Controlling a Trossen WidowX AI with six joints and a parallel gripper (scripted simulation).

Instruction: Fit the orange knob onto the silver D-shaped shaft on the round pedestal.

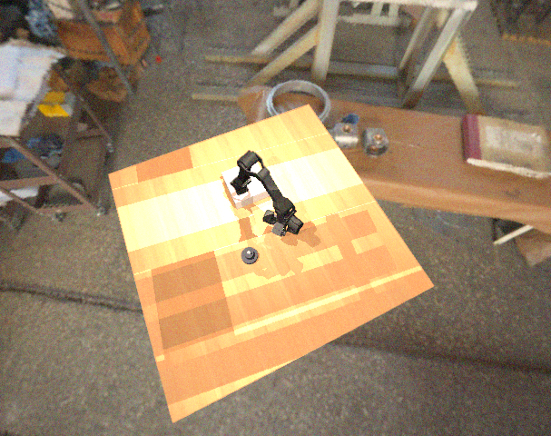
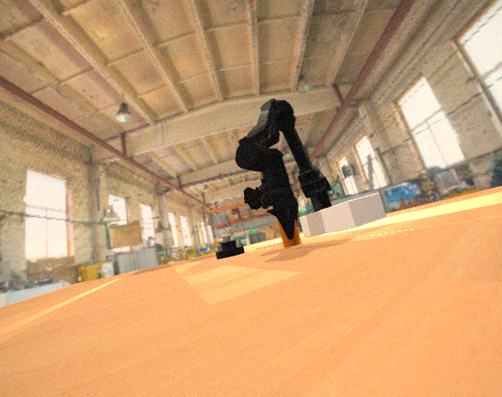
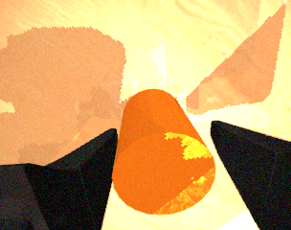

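The orange knob lies 10 mm ahead of my gripper tip and 30 mm above it. The rest, counted from my gripper tip: round dark pedestal 60 mm ahead, 210 mm to the right, 10 mm above.
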